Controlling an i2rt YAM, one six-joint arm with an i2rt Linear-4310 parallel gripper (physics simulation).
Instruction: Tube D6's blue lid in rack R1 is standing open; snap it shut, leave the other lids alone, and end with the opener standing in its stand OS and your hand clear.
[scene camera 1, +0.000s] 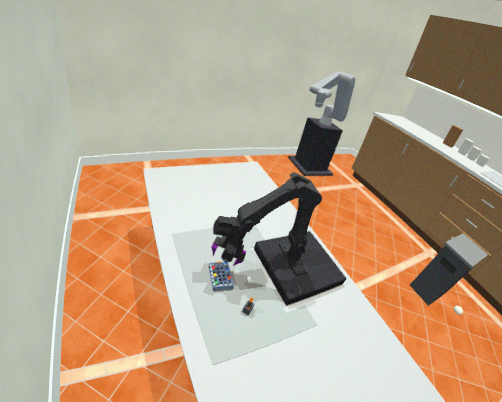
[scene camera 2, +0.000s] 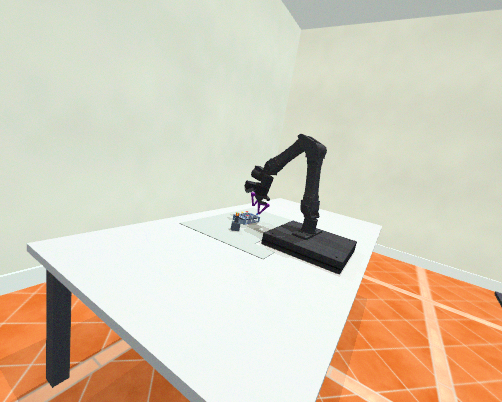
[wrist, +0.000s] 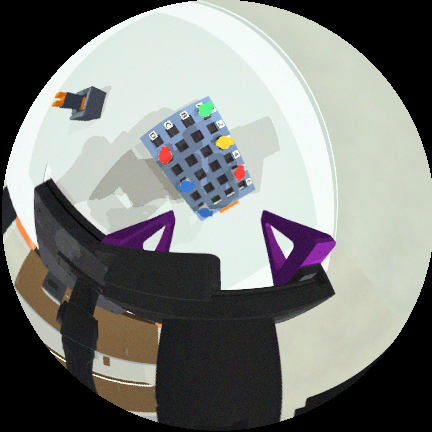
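Rack R1 is a blue-grey grid block lying on the mat. D6's blue lid shows at the rack's near corner in the wrist view, beside the D6 position; its exact tilt is hard to tell. Another blue lid, two red lids, a yellow lid and a green lid sit elsewhere on the rack. The opener, dark with an orange forked end, stands in its dark stand OS. My gripper is open and empty, above the rack's column-6 end.
A pale mat lies on the white table. The arm's black base stands beside the mat. An orange strip lies along the rack's column-6 end.
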